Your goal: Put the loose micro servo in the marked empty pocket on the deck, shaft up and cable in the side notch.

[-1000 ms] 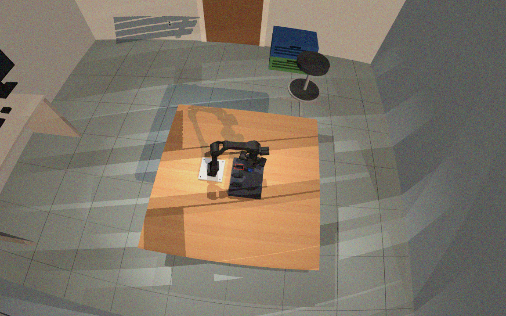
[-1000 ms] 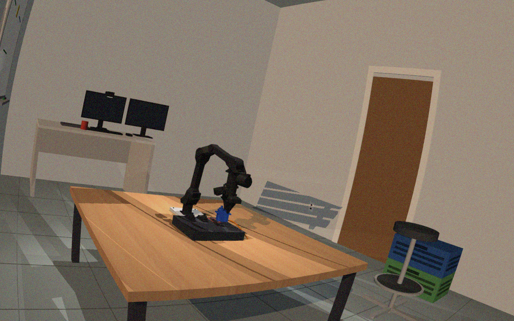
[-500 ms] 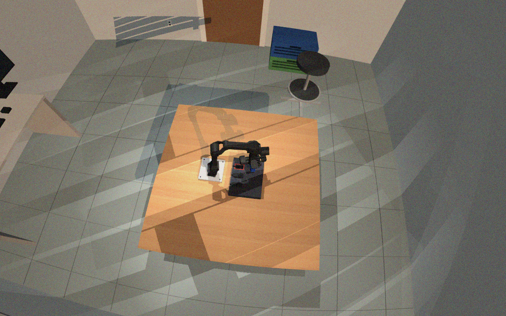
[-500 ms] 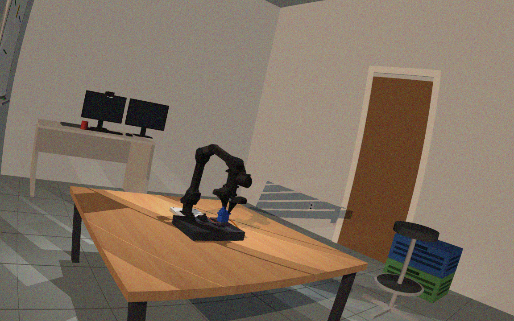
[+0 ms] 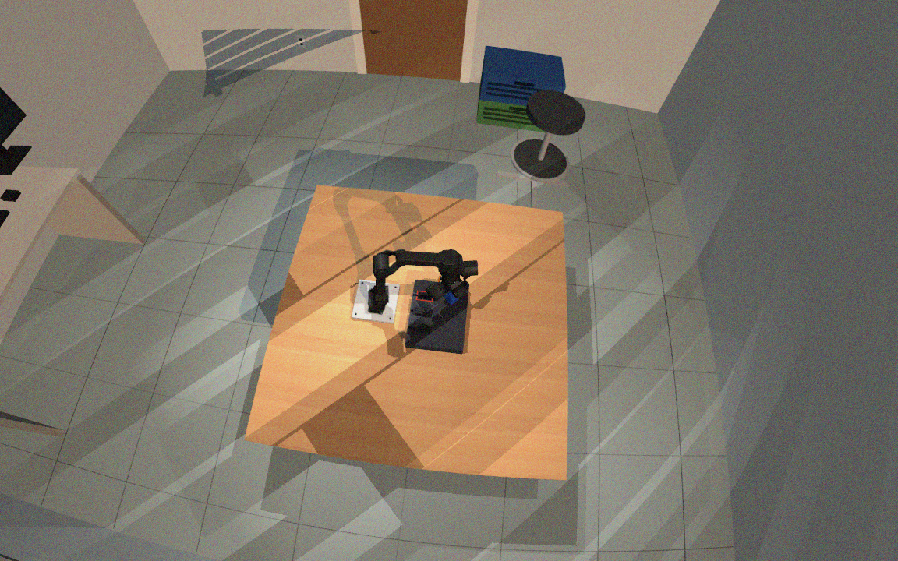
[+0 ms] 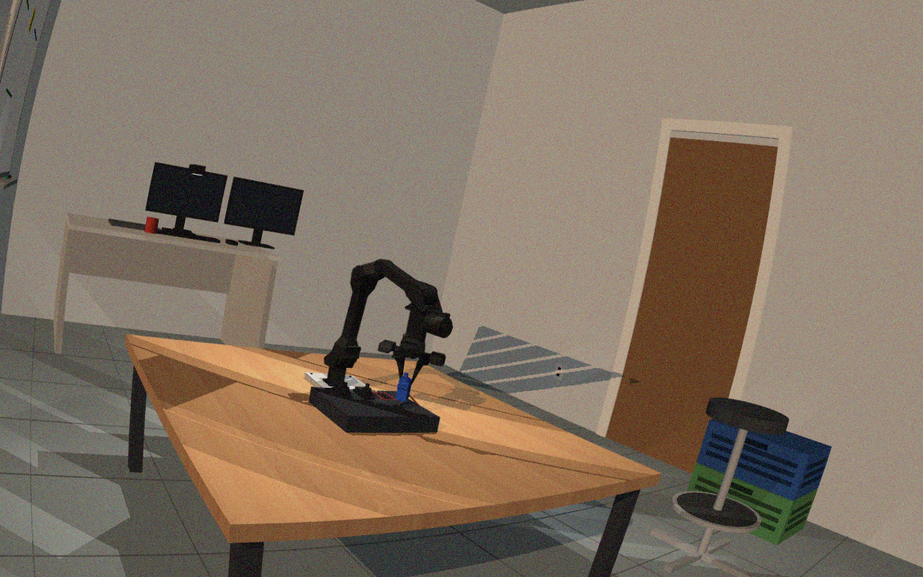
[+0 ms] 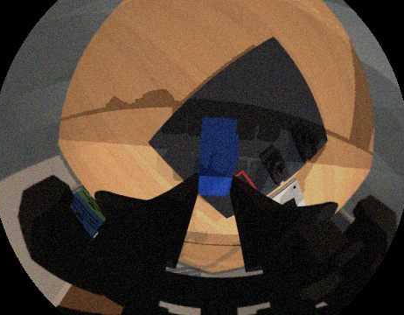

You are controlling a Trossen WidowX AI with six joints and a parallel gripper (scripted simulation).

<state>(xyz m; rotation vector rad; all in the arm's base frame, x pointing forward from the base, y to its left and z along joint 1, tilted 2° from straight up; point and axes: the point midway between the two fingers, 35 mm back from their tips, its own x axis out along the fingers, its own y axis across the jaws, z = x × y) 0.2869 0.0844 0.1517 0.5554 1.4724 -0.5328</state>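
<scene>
My gripper tip is 2 cm short of the dark robot deck, 7 cm to the left of it and 10 cm above it.
</scene>
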